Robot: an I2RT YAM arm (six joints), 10 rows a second.
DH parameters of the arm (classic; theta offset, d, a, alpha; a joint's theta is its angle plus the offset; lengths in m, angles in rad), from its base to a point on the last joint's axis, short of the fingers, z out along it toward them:
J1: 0 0.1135 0.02 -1.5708
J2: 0 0 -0.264 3.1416
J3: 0.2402 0 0.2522 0
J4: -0.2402 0 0.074 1.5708
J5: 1.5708 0 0 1.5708
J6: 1.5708 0.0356 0 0
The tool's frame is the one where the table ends.
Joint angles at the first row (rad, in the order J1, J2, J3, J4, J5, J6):
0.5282, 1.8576, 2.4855, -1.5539, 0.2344, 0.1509
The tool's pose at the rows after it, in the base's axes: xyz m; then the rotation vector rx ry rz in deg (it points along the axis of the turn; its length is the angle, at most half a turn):
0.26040 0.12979 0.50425 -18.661 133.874 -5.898
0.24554 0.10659 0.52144 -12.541 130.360 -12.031
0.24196 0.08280 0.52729 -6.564 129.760 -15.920
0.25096 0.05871 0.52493 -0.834 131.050 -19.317
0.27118 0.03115 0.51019 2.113 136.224 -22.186
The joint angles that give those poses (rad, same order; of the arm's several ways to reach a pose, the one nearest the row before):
0.5014, 1.8386, 2.6313, -1.6356, 0.3248, 0.0998
0.4641, 1.8132, 2.6966, -1.6747, 0.4221, 0.0967
0.3908, 1.7886, 2.7000, -1.6886, 0.4541, 0.0967
0.2901, 1.7890, 2.6878, -1.6895, 0.4515, 0.0891
0.1654, 1.8061, 2.6339, -1.6894, 0.4015, 0.0460

